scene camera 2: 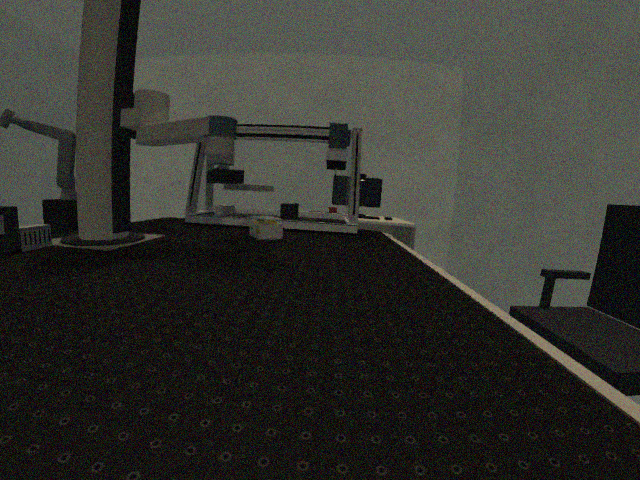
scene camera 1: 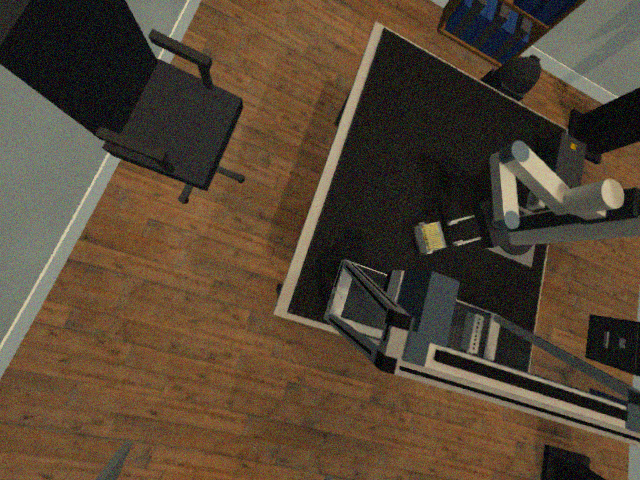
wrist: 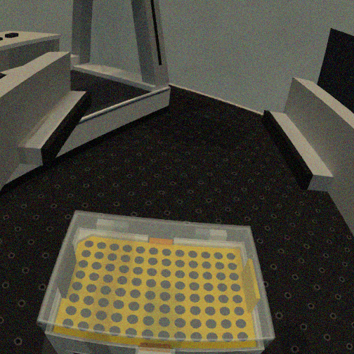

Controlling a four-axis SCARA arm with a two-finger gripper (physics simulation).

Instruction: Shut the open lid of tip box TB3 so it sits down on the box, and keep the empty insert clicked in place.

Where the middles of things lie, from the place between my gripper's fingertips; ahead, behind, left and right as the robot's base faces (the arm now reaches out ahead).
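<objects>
Clear lid [wrist: 115, 277], 110 mm below my hand.
</objects>
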